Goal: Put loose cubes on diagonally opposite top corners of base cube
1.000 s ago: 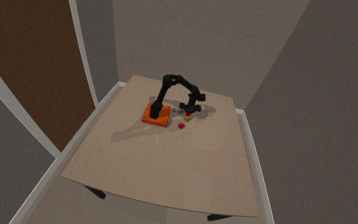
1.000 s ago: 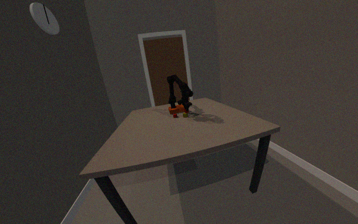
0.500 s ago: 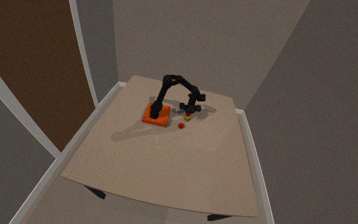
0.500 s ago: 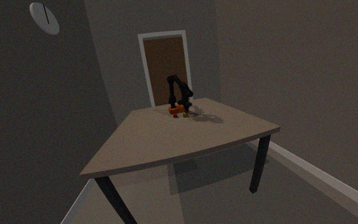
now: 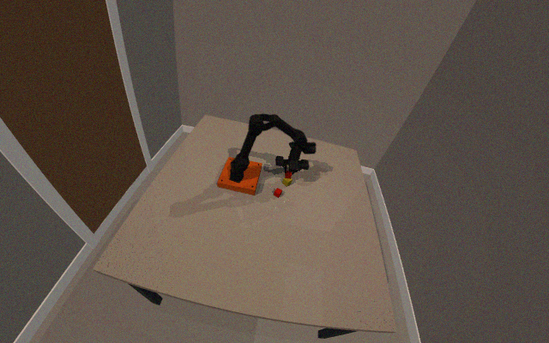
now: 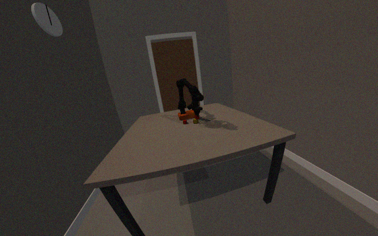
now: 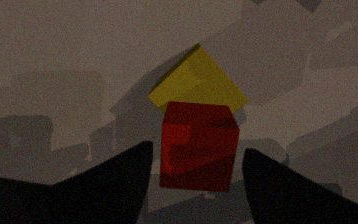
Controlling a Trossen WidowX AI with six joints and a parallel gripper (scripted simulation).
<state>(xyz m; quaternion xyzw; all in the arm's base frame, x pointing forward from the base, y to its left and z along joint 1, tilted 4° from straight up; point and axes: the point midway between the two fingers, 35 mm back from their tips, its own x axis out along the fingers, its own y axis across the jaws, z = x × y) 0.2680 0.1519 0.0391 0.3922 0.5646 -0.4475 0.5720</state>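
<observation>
The red cube is 1 cm below my gripper tip. Also, from my gripper tip: yellow base cube: 5 cm below, 2 cm to the right, 1 cm ahead.
</observation>
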